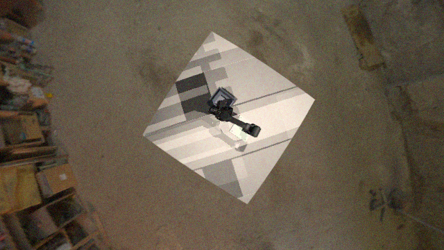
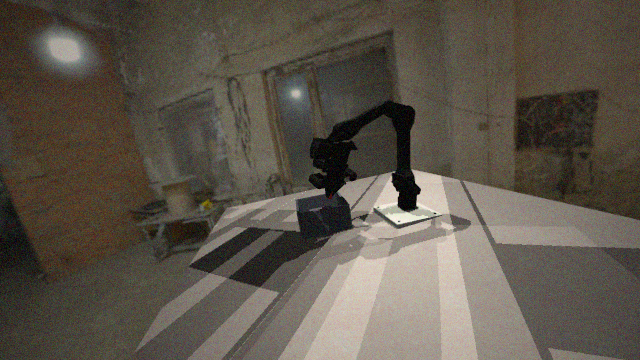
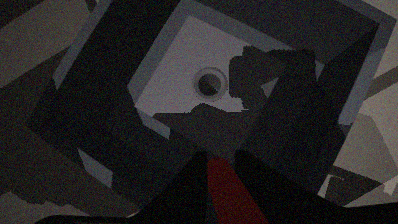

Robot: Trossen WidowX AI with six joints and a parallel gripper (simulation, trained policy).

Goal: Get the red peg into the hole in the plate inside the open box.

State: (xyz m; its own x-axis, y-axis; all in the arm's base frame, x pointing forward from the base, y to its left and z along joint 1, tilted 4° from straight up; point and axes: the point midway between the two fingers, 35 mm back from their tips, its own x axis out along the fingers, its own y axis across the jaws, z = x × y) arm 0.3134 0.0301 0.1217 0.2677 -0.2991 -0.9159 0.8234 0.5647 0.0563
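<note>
My gripper tip is 4 cm short of the plate, 4 cm to the left of it and 8 cm above it. Also, from my gripper tip: box 4 cm ahead, 4 cm to the right, 10 cm below; red peg 1 cm behind, 1 cm to the left, 3 cm above.
</note>
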